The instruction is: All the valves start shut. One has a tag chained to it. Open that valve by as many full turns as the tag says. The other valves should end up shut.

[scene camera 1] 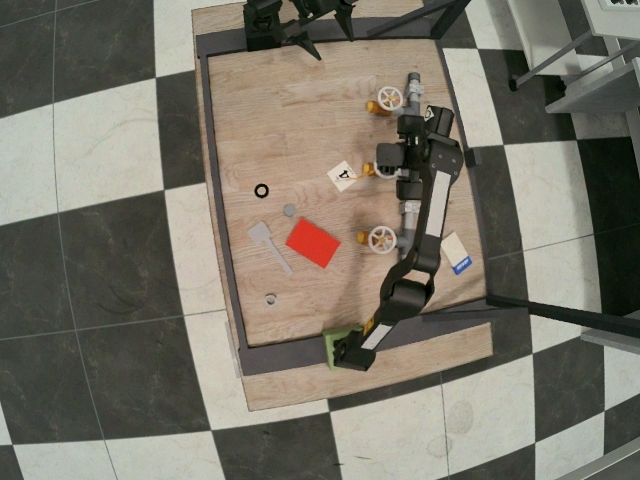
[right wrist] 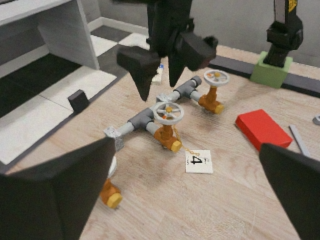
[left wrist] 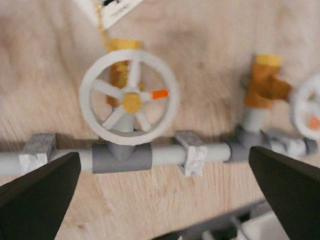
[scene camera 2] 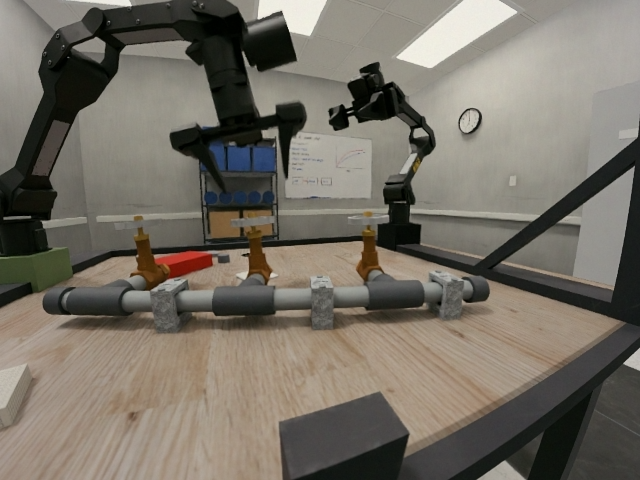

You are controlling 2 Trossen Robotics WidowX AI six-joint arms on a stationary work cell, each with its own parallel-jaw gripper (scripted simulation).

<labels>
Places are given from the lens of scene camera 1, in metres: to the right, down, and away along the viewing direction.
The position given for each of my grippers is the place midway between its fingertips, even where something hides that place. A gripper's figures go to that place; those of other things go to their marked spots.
my left gripper [scene camera 1: 400, 157]: 0.19, -0.20, 0.91
my right gripper [scene camera 1: 336, 50]: 0.03, -0.38, 0.73
red block [scene camera 1: 309, 241]: -0.03, 0.00, 1.02
</labels>
